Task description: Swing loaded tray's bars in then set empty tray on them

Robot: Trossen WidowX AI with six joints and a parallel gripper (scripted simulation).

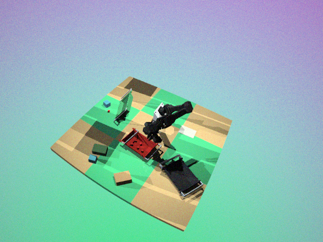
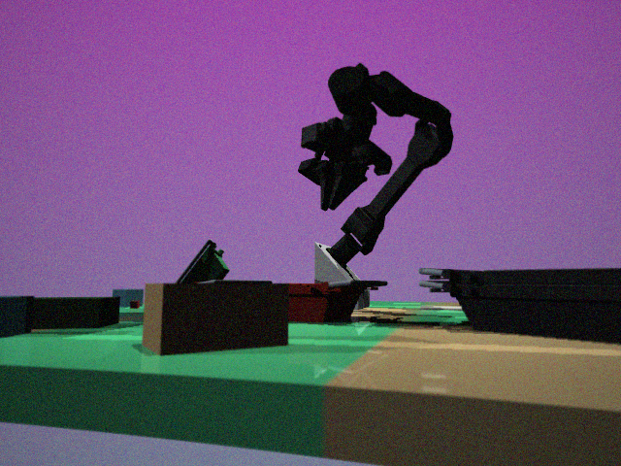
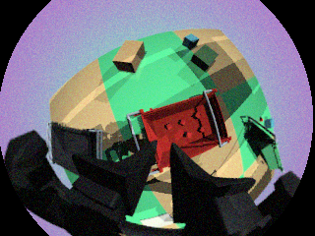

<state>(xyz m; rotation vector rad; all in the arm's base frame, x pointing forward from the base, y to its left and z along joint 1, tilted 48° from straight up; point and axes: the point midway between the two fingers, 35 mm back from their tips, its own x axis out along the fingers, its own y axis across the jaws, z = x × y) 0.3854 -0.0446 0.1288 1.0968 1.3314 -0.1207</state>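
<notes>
The green tray is 420 mm to the right of my gripper tip, 340 mm behind it and 110 mm below it. The rest, counted from my gripper tip: brown box: 320 mm ahead, 150 mm below, 50 mm to the right; then flat green block: 350 mm to the right, 180 mm ahead, 160 mm below; then white flat plate: 400 mm behind, 230 mm to the left, 180 mm below.
</notes>
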